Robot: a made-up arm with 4 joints. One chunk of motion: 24 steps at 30 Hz.
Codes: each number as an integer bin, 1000 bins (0 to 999) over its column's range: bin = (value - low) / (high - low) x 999, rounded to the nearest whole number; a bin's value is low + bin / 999 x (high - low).
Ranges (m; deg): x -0.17..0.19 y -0.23..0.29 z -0.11..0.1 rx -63..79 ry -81..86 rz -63..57
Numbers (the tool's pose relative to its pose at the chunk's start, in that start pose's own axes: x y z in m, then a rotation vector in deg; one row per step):
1: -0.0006 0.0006 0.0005 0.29 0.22 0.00
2: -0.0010 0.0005 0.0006 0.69 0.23 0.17
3: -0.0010 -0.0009 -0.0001 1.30 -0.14 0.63
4: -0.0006 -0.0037 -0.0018 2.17 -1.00 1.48
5: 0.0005 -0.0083 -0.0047 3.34 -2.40 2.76
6: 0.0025 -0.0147 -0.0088 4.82 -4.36 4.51
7: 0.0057 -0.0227 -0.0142 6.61 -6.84 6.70
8: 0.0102 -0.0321 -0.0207 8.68 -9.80 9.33
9: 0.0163 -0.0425 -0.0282 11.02 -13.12 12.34
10: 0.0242 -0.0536 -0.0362 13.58 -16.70 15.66
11: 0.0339 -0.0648 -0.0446 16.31 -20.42 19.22
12: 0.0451 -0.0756 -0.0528 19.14 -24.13 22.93
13: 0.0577 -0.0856 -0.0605 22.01 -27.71 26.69
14: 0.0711 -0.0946 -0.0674 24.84 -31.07 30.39
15: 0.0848 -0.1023 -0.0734 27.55 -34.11 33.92
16: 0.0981 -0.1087 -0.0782 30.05 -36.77 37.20
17: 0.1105 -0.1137 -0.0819 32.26 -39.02 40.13
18: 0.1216 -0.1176 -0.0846 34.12 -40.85 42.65
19: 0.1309 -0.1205 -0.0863 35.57 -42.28 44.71
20: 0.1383 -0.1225 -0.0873 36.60 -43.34 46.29
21: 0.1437 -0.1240 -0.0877 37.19 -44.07 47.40
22: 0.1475 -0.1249 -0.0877 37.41 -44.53 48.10
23: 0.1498 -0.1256 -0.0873 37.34 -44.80 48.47
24: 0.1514 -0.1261 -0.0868 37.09 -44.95 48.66
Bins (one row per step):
1: 470 443 526 445 486 524
2: 469 443 526 448 486 526
3: 469 440 523 452 484 530
4: 470 435 515 458 479 537
5: 473 426 501 467 470 547
6: 479 414 481 477 458 562
7: 488 398 456 490 444 580
8: 500 380 425 504 426 602
9: 517 360 389 521 406 627
10: 539 339 351 539 385 655
11: 566 317 311 558 362 684
12: 597 297 272 578 340 715
13: 632 277 235 598 319 747
14: 669 260 203 618 299 777
15: 707 245 174 637 280 807
16: 744 233 151 655 265 834
17: 778 223 134 670 251 859
18: 809 216 121 683 240 880
19: 835 210 113 693 232 897
20: 856 207 108 701 225 910
21: 871 204 106 705 221 919
22: 881 202 106 706 218 925
23: 887 201 108 706 217 928
24: 892 200 110 704 216 930

